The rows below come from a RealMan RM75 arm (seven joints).
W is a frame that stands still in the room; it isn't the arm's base.
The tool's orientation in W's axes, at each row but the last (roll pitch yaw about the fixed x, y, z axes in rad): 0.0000, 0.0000, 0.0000; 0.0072, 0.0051, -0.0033; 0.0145, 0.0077, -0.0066; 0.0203, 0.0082, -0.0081; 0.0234, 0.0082, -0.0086
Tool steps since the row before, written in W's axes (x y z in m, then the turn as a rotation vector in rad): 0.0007, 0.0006, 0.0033, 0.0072, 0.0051, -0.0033; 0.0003, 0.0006, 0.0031, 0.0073, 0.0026, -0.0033; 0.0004, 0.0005, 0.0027, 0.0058, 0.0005, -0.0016; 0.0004, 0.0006, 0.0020, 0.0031, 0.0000, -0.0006; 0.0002, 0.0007, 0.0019, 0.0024, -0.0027, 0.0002
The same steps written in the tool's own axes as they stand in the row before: 0.0007, 0.0006, 0.0033, 0.0072, 0.0051, -0.0033; 0.0003, 0.0006, 0.0031, 0.0073, 0.0026, -0.0033; 0.0004, 0.0005, 0.0027, 0.0058, 0.0005, -0.0016; 0.0004, 0.0006, 0.0020, 0.0031, 0.0000, -0.0006; 0.0002, 0.0007, 0.0019, 0.0024, -0.0027, 0.0003
